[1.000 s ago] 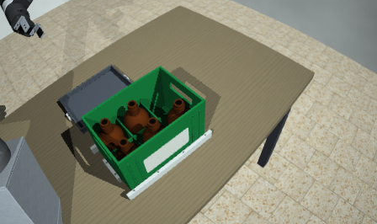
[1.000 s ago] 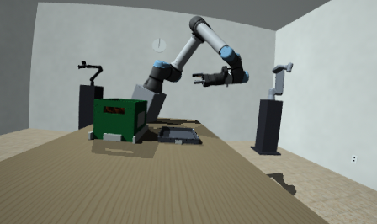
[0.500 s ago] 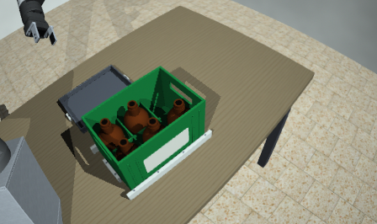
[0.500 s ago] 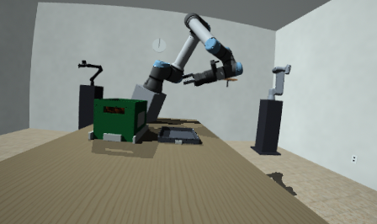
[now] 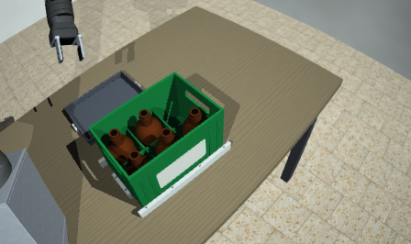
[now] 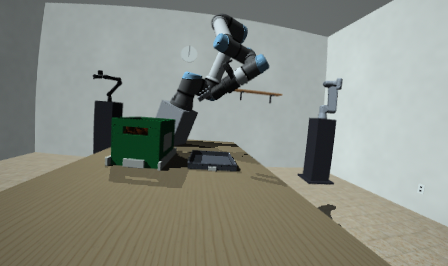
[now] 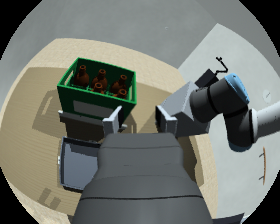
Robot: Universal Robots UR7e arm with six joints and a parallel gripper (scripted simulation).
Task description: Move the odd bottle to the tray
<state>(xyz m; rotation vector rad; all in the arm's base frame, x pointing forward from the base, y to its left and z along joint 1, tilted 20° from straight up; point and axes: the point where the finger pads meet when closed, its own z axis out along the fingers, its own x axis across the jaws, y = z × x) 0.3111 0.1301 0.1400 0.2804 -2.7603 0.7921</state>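
Right now the crate is 9 cm ahead of my hand, 22 cm to the right of it and 22 cm below it. From my hand the other things lie so: dark grey tray (5 cm ahead, 7 cm to the left, 29 cm below).
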